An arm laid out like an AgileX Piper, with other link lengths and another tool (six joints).
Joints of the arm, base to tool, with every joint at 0 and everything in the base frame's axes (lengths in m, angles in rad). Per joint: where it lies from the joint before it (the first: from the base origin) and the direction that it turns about. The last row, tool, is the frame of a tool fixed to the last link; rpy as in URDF.
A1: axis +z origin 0 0 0.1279
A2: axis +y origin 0 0 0
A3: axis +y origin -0.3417 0 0.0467
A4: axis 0.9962 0 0.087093 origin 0.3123 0 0.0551
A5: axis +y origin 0 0 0
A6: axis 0.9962 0 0.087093 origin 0.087 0 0.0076
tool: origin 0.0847 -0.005 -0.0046 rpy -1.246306 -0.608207 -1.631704
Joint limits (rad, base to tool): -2.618..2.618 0..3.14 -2.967..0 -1.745..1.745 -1.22..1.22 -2.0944..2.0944
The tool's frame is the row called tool.
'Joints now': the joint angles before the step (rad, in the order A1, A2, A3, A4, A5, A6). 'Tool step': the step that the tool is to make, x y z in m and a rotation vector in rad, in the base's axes. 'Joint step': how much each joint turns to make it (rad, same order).
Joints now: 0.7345, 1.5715, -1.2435, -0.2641, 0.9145, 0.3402
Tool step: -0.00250, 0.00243, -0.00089, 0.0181, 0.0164, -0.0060
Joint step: 0.0000, 0.0000, 0.0000, 0.0252, 0.0000, -0.0001
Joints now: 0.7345, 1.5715, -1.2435, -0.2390, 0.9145, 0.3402
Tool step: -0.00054, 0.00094, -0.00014, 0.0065, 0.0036, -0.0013
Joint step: 0.0000, 0.0000, 0.0000, 0.0074, -0.0017, -0.0001
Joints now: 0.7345, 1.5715, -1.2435, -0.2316, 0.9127, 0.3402
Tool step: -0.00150, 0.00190, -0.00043, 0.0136, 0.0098, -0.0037
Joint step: 0.0000, 0.0000, 0.0000, 0.0170, -0.0019, 0.0000
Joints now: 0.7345, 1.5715, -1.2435, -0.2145, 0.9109, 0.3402
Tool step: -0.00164, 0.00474, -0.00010, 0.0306, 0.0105, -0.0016
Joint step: 0.0000, 0.0000, 0.0000, 0.0316, -0.0136, -0.0037
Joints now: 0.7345, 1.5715, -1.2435, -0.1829, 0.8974, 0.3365
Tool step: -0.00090, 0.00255, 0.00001, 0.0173, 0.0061, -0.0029
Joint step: 0.0000, 0.0000, 0.0000, 0.0171, -0.0072, 0.0000
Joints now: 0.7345, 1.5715, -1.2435, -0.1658, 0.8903, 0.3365
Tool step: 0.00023, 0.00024, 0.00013, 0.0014, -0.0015, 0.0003
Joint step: 0.0000, 0.0000, 0.0000, -0.0001, -0.0021, 0.0001
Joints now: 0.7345, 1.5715, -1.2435, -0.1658, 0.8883, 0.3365
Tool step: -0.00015, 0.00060, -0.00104, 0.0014, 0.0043, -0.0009
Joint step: -0.0001, 0.0023, 0.0000, 0.0041, 0.0000, -0.0002
